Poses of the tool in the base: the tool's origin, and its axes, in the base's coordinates. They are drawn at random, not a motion.
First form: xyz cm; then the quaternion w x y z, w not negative.
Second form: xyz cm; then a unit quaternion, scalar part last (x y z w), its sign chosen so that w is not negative. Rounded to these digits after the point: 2 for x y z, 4 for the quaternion.
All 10 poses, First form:
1: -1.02 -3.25 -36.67 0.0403 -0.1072 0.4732 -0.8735
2: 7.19 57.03 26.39 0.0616 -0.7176 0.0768 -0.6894
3: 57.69 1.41 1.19 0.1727 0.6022 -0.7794 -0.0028
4: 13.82 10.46 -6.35 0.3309 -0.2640 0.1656 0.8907
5: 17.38 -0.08 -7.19 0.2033 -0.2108 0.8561 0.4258
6: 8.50 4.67 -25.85 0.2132 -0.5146 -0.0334 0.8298
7: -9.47 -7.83 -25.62 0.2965 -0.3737 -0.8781 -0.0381
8: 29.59 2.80 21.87 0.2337 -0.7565 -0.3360 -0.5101
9: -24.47 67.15 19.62 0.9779 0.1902 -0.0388 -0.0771
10: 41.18 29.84 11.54 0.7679 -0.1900 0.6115 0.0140
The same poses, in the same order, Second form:
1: -1.02 -3.25 -36.67 -0.1072 0.4732 -0.8735 0.0403
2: 7.19 57.03 26.39 -0.7176 0.0768 -0.6894 0.0616
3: 57.69 1.41 1.19 0.6022 -0.7794 -0.0028 0.1727
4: 13.82 10.46 -6.35 -0.2640 0.1656 0.8907 0.3309
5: 17.38 -0.08 -7.19 -0.2108 0.8561 0.4258 0.2033
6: 8.50 4.67 -25.85 -0.5146 -0.0334 0.8298 0.2132
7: -9.47 -7.83 -25.62 -0.3737 -0.8781 -0.0381 0.2965
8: 29.59 2.80 21.87 -0.7565 -0.3360 -0.5101 0.2337
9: -24.47 67.15 19.62 0.1902 -0.0388 -0.0771 0.9779
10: 41.18 29.84 11.54 -0.1900 0.6115 0.0140 0.7679
